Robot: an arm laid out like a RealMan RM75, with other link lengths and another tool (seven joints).
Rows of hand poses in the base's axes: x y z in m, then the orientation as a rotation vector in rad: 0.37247, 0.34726, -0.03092, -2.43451, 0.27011, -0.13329; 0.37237, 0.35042, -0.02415, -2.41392, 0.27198, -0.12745; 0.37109, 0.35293, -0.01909, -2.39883, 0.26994, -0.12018; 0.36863, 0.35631, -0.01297, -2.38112, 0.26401, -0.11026; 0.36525, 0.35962, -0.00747, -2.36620, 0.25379, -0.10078; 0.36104, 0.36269, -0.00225, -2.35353, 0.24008, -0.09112; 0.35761, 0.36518, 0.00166, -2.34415, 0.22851, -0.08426; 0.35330, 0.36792, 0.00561, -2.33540, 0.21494, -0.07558; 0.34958, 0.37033, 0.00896, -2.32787, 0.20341, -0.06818; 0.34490, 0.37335, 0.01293, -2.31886, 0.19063, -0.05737; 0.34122, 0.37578, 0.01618, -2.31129, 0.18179, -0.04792; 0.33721, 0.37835, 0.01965, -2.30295, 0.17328, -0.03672; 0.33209, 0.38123, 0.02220, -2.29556, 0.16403, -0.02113; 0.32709, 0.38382, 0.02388, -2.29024, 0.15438, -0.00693; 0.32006, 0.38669, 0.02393, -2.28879, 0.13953, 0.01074; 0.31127, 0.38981, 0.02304, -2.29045, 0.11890, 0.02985; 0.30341, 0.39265, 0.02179, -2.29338, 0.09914, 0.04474; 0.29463, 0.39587, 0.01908, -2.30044, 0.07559, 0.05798
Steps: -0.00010, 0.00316, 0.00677, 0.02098, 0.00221, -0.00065; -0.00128, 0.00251, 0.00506, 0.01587, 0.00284, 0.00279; -0.00246, 0.00338, 0.00612, 0.01893, 0.00337, 0.00625; -0.00338, 0.00331, 0.00550, 0.01627, 0.00216, 0.00940; -0.00421, 0.00307, 0.00522, 0.01416, 0.00152, 0.01215; -0.00343, 0.00249, 0.00391, 0.01047, 0.00050, 0.00998; -0.00431, 0.00274, 0.00395, 0.01004, 0.00127, 0.01205; -0.00372, 0.00241, 0.00335, 0.00857, 0.00110, 0.01028; -0.00468, 0.00302, 0.00397, 0.01032, 0.00306, 0.01222; -0.00368, 0.00243, 0.00325, 0.00857, 0.00346, 0.00904; -0.00401, 0.00257, 0.00347, 0.00940, 0.00479, 0.00936; -0.00512, 0.00288, 0.00255, 0.00869, 0.00781, 0.01138; -0.00500, 0.00259, 0.00168, 0.00648, 0.00682, 0.01135; -0.00703, 0.00287, 0.00005, 0.00290, 0.00782, 0.01644; -0.00879, 0.00312, -0.00089, -0.00008, 0.00709, 0.02124; -0.00786, 0.00284, -0.00125, -0.00171, 0.00436, 0.01928; -0.00878, 0.00322, -0.00271, -0.00590, 0.00199, 0.02163
